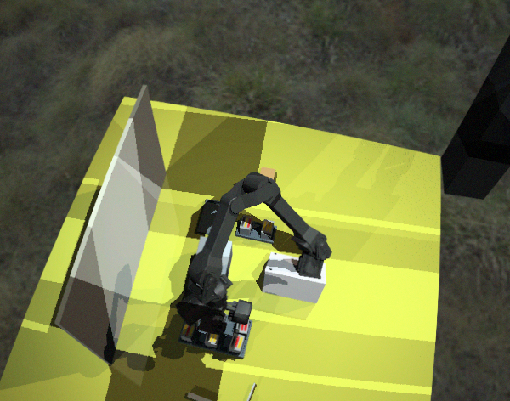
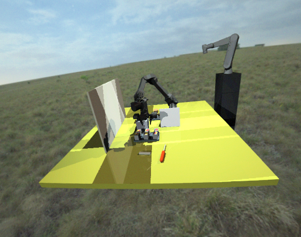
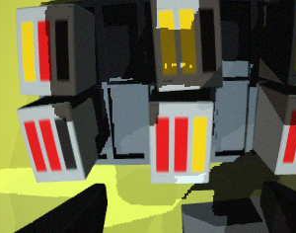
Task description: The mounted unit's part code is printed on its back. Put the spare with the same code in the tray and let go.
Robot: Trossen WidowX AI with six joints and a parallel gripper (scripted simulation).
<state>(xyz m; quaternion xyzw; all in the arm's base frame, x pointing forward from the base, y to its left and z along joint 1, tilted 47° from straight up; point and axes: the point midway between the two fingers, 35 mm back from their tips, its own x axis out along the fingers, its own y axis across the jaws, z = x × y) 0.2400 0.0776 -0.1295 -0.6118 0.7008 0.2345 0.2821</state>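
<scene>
The dark spare is 6 cm below my gripper tip. From my gripper tip the other things lie so: tall brown panel 30 cm ahead, 16 cm to the right, 13 cm above; then small rack 7 cm behind, 33 cm to the right, 9 cm below; then mounted unit 5 cm ahead, 15 cm to the right, 4 cm below.
</scene>
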